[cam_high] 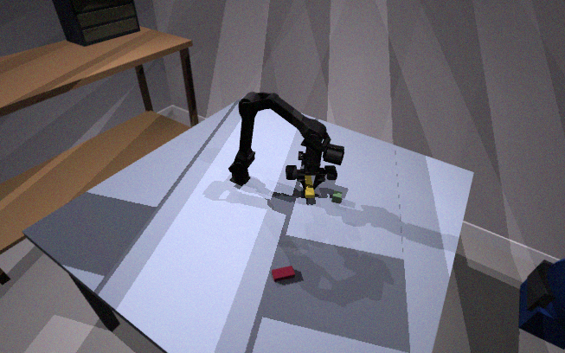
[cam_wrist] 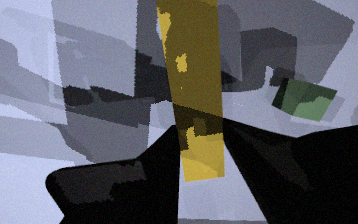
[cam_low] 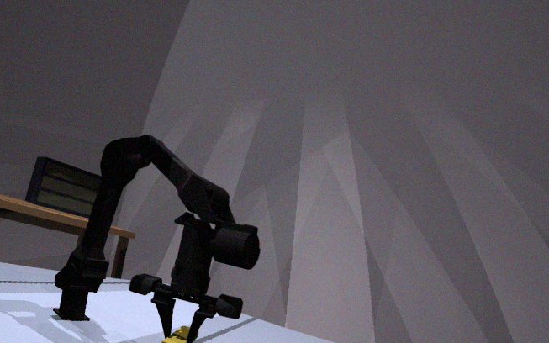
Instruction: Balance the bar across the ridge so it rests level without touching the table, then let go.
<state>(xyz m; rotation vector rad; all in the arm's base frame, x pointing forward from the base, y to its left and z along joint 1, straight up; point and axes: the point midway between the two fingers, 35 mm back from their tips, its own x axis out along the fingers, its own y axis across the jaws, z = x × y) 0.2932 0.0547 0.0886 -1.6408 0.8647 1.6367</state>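
My gripper tip is now 2 cm to the right of the yellow bar and 2 cm past it. From my gripper tip the other things lie so: green cube (10 cm ahead, 6 cm to the left, 4 cm below); then red flat block (35 cm to the right, 10 cm ahead, 5 cm below).
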